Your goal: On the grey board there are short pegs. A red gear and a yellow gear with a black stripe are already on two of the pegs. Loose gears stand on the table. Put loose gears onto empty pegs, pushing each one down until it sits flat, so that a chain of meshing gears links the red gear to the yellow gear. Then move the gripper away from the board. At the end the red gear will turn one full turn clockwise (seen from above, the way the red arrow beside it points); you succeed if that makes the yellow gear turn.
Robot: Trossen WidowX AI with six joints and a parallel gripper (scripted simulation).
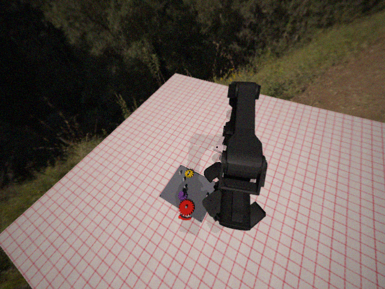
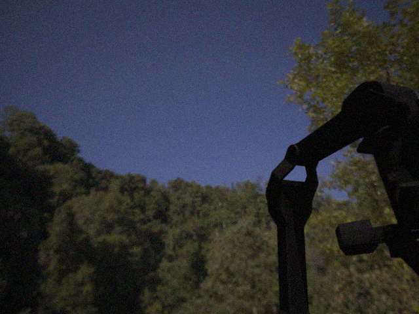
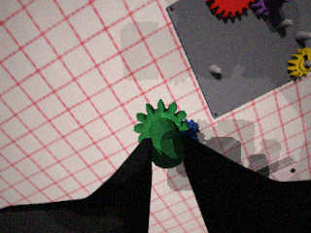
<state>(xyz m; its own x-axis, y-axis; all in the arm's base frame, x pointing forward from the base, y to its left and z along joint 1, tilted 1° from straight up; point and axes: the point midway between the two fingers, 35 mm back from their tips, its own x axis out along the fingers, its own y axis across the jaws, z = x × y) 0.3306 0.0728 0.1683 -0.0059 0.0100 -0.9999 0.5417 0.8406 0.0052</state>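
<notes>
My gripper tip is 18 cm to the left of the purple gear, 13 cm above it and 1 cm short of it. The rest, counted from my gripper tip: green gear 1 cm below; blue gear 14 cm below, 9 cm behind; red gear 15 cm to the right, 14 cm below, 5 cm ahead.
</notes>
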